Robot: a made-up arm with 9 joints.
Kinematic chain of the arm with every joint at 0, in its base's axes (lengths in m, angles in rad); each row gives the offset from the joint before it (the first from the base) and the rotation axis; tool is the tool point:
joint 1: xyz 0 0 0.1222 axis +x
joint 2: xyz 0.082 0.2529 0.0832 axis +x
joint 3: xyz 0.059 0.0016 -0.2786 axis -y
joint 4: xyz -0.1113 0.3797 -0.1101 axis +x
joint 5: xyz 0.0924 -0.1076 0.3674 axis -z
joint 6: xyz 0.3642 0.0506 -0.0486 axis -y
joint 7: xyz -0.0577 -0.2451 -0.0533 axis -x
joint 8: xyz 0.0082 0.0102 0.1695 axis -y
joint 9: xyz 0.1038 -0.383 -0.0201 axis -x
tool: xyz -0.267 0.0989 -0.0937
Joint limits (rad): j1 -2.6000..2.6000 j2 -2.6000..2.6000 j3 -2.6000..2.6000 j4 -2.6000..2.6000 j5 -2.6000..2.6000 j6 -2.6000..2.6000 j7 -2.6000..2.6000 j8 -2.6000..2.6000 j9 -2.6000..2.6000
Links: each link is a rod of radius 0.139 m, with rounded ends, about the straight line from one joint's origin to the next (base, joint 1, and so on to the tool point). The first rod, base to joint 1, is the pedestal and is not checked.
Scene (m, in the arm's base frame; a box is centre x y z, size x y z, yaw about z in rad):
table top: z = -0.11
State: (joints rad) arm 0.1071 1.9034 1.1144 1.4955 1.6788 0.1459 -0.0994 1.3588 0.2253
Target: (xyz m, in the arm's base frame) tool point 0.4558 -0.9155 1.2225
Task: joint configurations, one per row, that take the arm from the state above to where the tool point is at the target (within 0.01 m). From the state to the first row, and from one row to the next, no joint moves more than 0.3 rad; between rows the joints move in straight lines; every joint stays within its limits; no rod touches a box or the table.
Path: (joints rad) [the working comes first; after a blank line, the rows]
Joints at the target: 1.1381 2.4029 0.8918 2.1322 1.4510 0.2750 -0.2502 1.5559 0.4888
Straight joint move there: clear.

1: 0.3648 2.0283 1.0587 1.6547 1.6219 0.1782 -0.1371 1.4081 0.2912
2: 0.6226 2.1531 1.0031 1.8139 1.5649 0.2104 -0.1748 1.4574 0.3571
3: 0.8803 2.2780 0.9474 1.9730 1.5080 0.2427 -0.2125 1.5066 0.4229
4: 1.1381 2.4029 0.8918 2.1322 1.4510 0.2750 -0.2502 1.5559 0.4888

